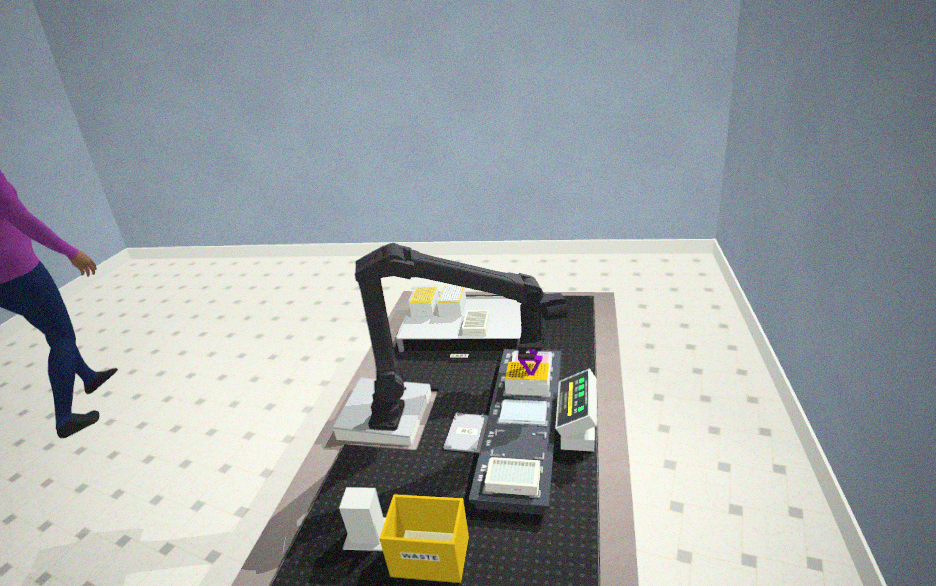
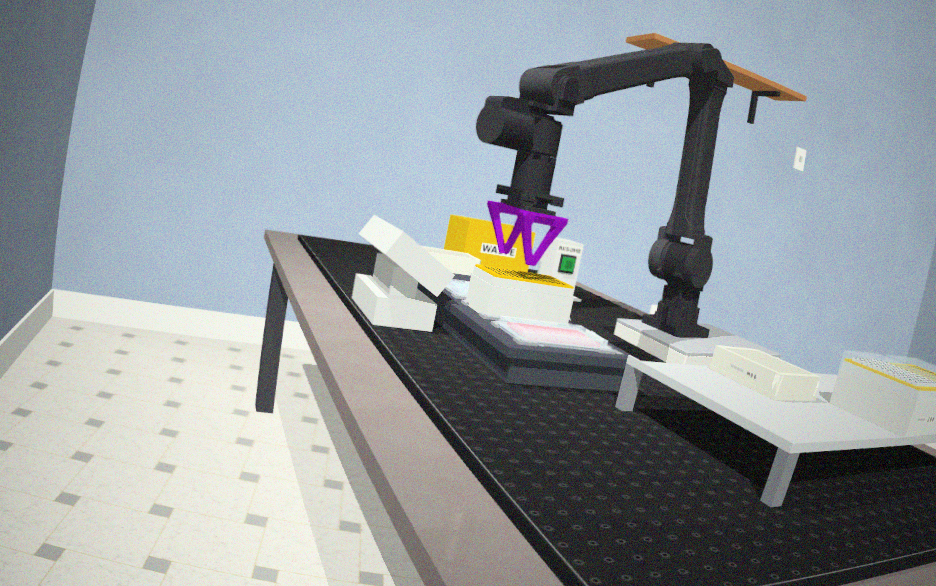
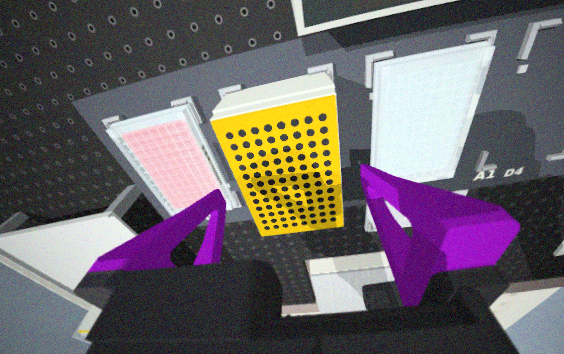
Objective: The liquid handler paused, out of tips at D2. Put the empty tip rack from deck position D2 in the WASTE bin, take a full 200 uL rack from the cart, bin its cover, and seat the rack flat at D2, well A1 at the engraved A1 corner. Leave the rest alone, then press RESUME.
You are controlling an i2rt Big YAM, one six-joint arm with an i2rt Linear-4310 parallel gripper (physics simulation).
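Pixels of known places: gripper, fingertip midpoint: (image 1: 532,365) (image 2: 516,259) (image 3: 288,184); arm's base at its link origin: (image 1: 387,415) (image 2: 674,329) (image 3: 390,291).
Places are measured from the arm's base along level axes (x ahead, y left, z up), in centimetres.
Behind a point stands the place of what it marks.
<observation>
The empty yellow-topped tip rack (image 1: 528,387) @(y 7.4, x 42.0, z 4.7 cm) (image 2: 518,295) @(y 15.8, x 44.3, z 5.5 cm) (image 3: 280,150) @(y 11.5, x 44.9, z 7.8 cm), its holes dark, stands on the deck (image 1: 526,441) @(y -11.9, x 41.8, z 1.8 cm) (image 3: 260,67) @(y 11.9, x 49.5, z 1.8 cm) between a pink plate (image 2: 552,334) @(y 27.7, x 45.1, z 3.2 cm) (image 3: 165,155) @(y 23.7, x 45.0, z 3.1 cm) and a pale plate (image 1: 522,412) @(y -1.8, x 40.4, z 3.1 cm) (image 3: 425,110) @(y -0.8, x 42.6, z 3.0 cm). My gripper (image 1: 530,371) @(y 11.3, x 43.4, z 9.9 cm) (image 2: 518,257) @(y 11.3, x 43.4, z 9.9 cm) (image 3: 288,184) @(y 11.3, x 43.4, z 9.9 cm) is open and empty above this rack, its purple fingers apart toward either side. The yellow WASTE bin (image 1: 442,552) @(y -50.5, x 25.6, z 7.5 cm) (image 2: 462,234) @(y -41.3, x 28.7, z 7.3 cm) holds something pale. On the cart (image 1: 431,332) @(y 40.9, x 6.7, z 3.1 cm) (image 2: 746,414) @(y 55.5, x 36.9, z 3.0 cm) stand a yellow-topped rack (image 1: 423,303) @(y 52.0, x 2.5, z 8.8 cm) and a whitish-topped rack (image 1: 451,303) @(y 51.6, x 13.1, z 8.7 cm); their labels are unreadable. The green RESUME button (image 2: 566,263) @(y -35.6, x 4.9, z 5.2 cm) shows on its white box.
A low cream box (image 1: 475,323) @(y 41.7, x 22.8, z 6.0 cm) (image 2: 763,372) @(y 47.7, x 26.8, z 5.5 cm) sits on the cart. A cream rack (image 1: 512,476) @(y -26.4, x 38.8, z 4.2 cm) stands at the deck's near end. A tilted display (image 1: 577,403) @(y -5.2, x 55.5, z 9.2 cm) (image 2: 407,255) @(y 8.0, x 58.5, z 7.8 cm) stands beside the deck. A flat white plate (image 1: 455,441) @(y -8.1, x 21.6, z -2.2 cm) lies opposite it. A person (image 1: 51,331) is at far left.
</observation>
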